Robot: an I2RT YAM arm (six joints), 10 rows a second.
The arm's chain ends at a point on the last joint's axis. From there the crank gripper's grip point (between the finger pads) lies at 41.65 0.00 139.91 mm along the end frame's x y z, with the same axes.
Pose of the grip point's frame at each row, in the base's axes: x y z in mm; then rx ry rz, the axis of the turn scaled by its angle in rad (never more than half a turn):
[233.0 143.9 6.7 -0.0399 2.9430 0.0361]
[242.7 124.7 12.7 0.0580 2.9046 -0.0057]
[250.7 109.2 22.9 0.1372 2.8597 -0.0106]
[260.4 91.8 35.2 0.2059 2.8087 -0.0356]
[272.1 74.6 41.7 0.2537 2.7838 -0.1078]
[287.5 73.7 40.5 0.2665 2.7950 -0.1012]
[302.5 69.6 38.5 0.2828 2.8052 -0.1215]
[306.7 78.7 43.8 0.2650 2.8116 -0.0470]
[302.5 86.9 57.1 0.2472 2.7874 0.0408]
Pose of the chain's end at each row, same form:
[246.3 141.1 152.0 -0.0399 2.9430 0.0361]
[250.4 124.3 158.5 0.0580 2.9046 -0.0057]
[252.2 108.2 168.9 0.1372 2.8597 -0.0106]
[255.1 92.8 181.1 0.2059 2.8087 -0.0356]
[264.6 82.5 187.3 0.2537 2.7838 -0.1078]
[281.7 80.6 186.2 0.2665 2.7950 -0.1012]
[298.7 78.2 184.2 0.2828 2.8052 -0.1215]
[302.6 79.9 189.7 0.2650 2.8116 -0.0470]
[293.9 79.8 202.6 0.2472 2.7874 0.0408]

